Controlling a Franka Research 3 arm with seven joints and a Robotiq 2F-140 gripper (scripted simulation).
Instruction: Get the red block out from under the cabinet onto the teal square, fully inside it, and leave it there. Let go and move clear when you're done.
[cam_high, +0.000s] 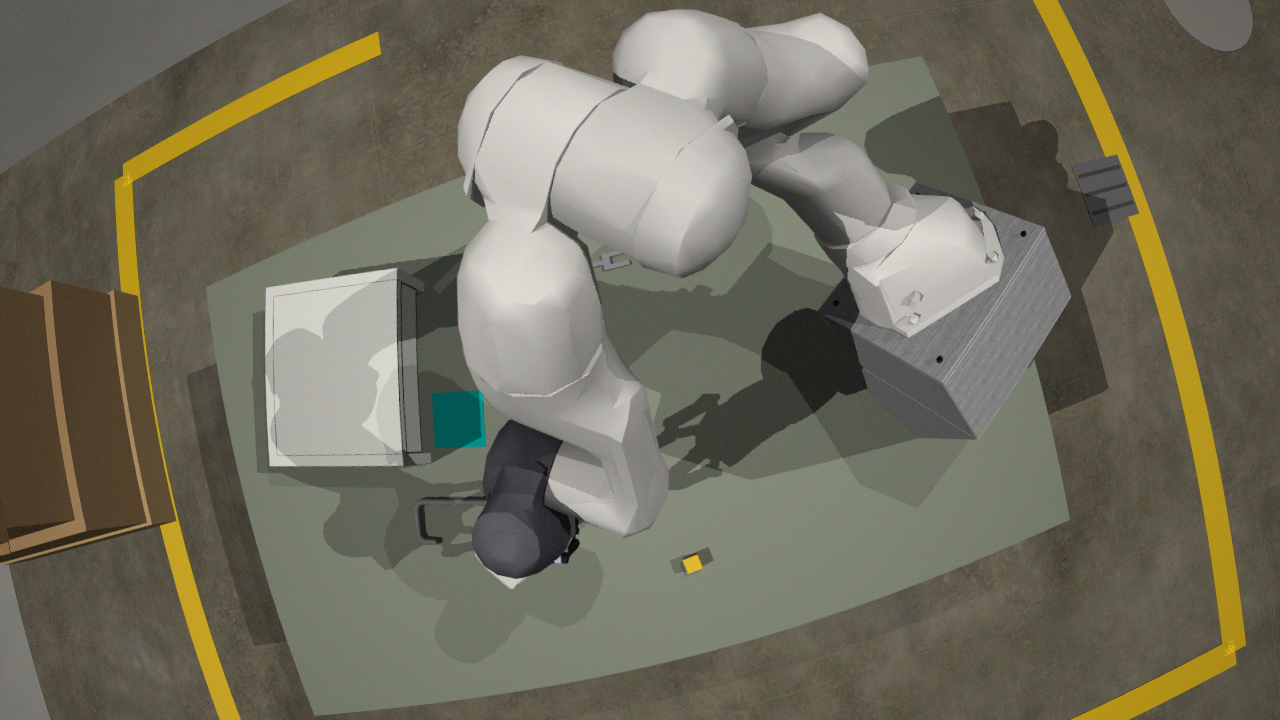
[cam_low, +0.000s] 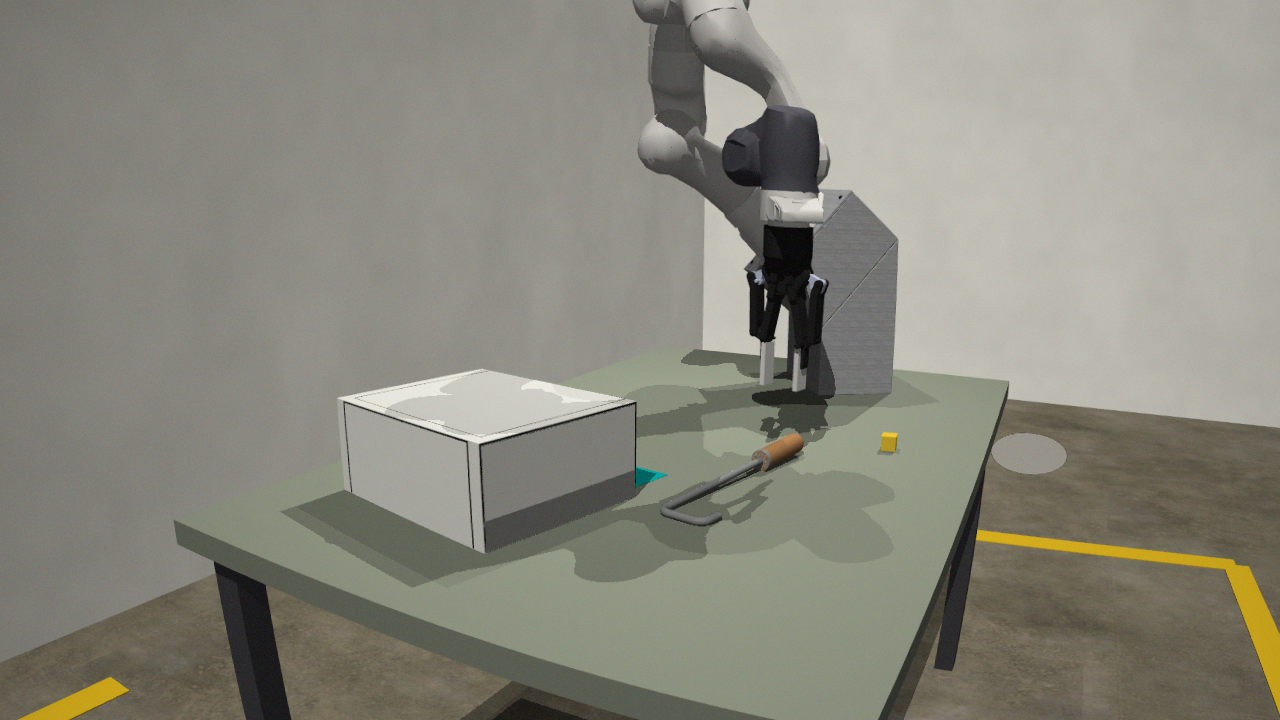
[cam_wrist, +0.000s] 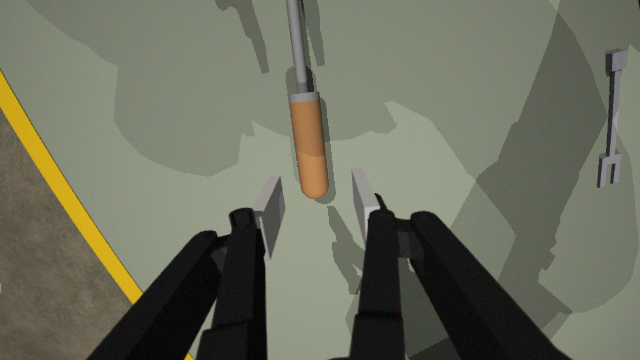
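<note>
My hand is 140 mm short of the grey hook tool and 140 mm above it. The rest, counted from my hand: yellow cube: 160 mm to the left, 140 mm below, 120 mm behind; then grey fork-ended tool: 350 mm to the right, 140 mm below, 110 mm behind; then teal square: 190 mm to the right, 170 mm ahead, 150 mm below.
</note>
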